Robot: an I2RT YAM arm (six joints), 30 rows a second.
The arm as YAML. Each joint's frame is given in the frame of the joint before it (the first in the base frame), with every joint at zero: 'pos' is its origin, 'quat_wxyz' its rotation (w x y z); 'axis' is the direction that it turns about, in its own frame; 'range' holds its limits. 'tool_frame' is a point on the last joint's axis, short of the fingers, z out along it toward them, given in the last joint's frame.
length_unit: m
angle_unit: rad
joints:
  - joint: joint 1
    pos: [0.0, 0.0, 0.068]
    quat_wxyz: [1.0, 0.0, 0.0, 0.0]
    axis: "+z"
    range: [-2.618, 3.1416]
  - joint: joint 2
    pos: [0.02, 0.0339, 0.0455]
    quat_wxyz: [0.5, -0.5, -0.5, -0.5]
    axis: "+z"
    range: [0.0, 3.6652]
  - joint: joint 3
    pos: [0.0, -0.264, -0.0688]
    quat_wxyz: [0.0, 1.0, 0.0, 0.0]
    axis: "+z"
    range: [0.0, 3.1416]
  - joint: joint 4
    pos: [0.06, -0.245, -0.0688]
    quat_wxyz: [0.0, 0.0, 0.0, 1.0]
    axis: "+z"
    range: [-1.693, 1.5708]
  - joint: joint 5
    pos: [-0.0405, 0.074, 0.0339]
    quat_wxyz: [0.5, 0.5, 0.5, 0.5]
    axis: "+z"
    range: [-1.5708, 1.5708]
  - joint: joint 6
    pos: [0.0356, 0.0, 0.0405]
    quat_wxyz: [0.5, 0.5, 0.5, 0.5]
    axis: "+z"
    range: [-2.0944, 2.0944]
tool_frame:
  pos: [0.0, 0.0, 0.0]
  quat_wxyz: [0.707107, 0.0, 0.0, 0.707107]
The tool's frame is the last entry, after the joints.
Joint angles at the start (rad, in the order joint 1, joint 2, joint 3, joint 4, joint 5, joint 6): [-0.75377 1.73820 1.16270 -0.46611 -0.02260 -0.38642]
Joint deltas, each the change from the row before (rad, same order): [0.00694 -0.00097 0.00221 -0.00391 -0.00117 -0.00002]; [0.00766 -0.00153 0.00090 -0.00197 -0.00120 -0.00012]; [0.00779 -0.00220 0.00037 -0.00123 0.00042 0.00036]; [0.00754 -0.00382 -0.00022 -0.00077 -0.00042 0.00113]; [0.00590 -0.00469 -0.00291 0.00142 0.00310 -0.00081]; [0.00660 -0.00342 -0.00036 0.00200 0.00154 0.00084]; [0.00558 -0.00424 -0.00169 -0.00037 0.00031 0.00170]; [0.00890 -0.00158 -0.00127 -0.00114 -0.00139 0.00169]
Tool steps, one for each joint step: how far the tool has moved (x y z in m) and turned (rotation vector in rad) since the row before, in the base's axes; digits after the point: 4 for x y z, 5 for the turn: [0.0017 0.0019 0.0008 0.00123 -0.00015 0.00755]; [0.0018 0.0022 0.0007 0.00041 -0.00100 0.00837]; [0.0017 0.0022 0.0008 -0.00103 -0.00087 0.00727]; [0.0015 0.0023 0.0012 -0.00117 -0.00271 0.00678]; [0.0007 0.0020 0.0008 -0.00444 -0.00039 0.00502]; [0.0014 0.0018 0.0012 -0.00398 -0.00322 0.00509]; [0.0007 0.0020 0.0009 -0.00093 -0.00203 0.00396]; [0.0017 0.0028 0.0001 0.00213 -0.00067 0.00817]
